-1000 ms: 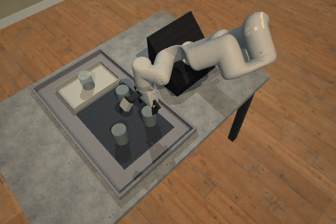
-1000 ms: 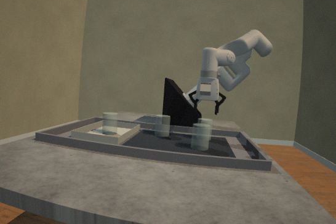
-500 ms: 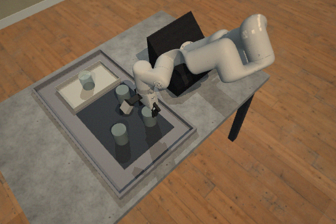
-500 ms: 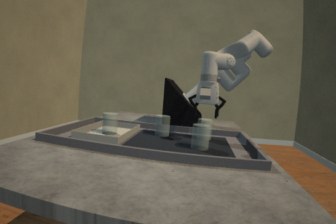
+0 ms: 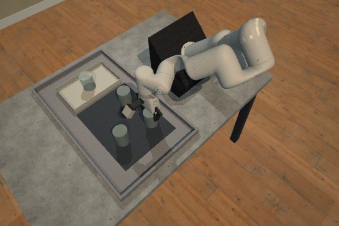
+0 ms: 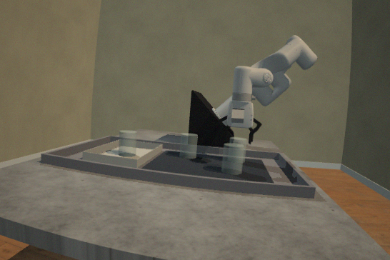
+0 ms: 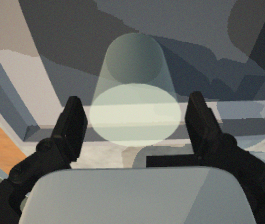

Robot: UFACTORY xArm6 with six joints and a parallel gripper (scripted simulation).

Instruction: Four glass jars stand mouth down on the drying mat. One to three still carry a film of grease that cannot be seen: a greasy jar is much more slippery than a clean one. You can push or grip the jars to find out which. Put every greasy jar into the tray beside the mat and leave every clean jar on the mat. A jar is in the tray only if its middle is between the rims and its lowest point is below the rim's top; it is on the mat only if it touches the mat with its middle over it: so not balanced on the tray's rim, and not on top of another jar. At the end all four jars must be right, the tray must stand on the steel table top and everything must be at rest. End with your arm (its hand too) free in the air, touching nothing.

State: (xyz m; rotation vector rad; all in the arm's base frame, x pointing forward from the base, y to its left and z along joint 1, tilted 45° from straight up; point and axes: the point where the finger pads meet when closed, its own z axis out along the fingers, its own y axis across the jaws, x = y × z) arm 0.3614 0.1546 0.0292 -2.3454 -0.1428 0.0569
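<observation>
Right now my hand is 100 mm short of the dark mat, 90 mm to the left of it and 80 mm above it. The rest, counted from my hand: cream tray (410 mm to the right, 130 mm ahead, 80 mm below).
</observation>
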